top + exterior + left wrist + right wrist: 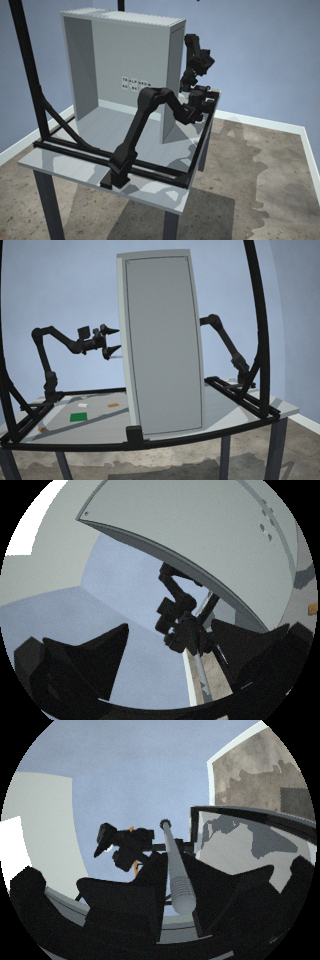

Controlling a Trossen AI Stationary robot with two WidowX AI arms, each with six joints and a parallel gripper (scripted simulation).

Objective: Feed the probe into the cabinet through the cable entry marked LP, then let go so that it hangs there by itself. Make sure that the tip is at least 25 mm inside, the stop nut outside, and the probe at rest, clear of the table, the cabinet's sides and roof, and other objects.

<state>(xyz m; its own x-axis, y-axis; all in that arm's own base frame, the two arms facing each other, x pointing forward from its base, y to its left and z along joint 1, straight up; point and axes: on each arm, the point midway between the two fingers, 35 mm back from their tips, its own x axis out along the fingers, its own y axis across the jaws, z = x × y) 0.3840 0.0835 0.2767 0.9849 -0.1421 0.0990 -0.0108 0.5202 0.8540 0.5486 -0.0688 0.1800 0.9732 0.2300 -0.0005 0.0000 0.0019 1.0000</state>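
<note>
Right now my left hand is 10 cm above the rod, 6 cm short of it and 5 cm to the left of it. The rest, counted from my left hand: white block: 29 cm below, 18 cm behind, 17 cm to the left; green patch: 35 cm behind, 29 cm below, 16 cm to the left; LP label: 33 cm behind, 10 cm to the right, 8 cm below.
My right hand is 80 mm to the right of the rod. Round my right hand: white block 240 mm behind, 300 mm to the left, 190 mm below; green patch 410 mm behind, 290 mm to the left, 200 mm below; LP label 390 mm behind, 30 mm to the left, 20 mm above.
</note>
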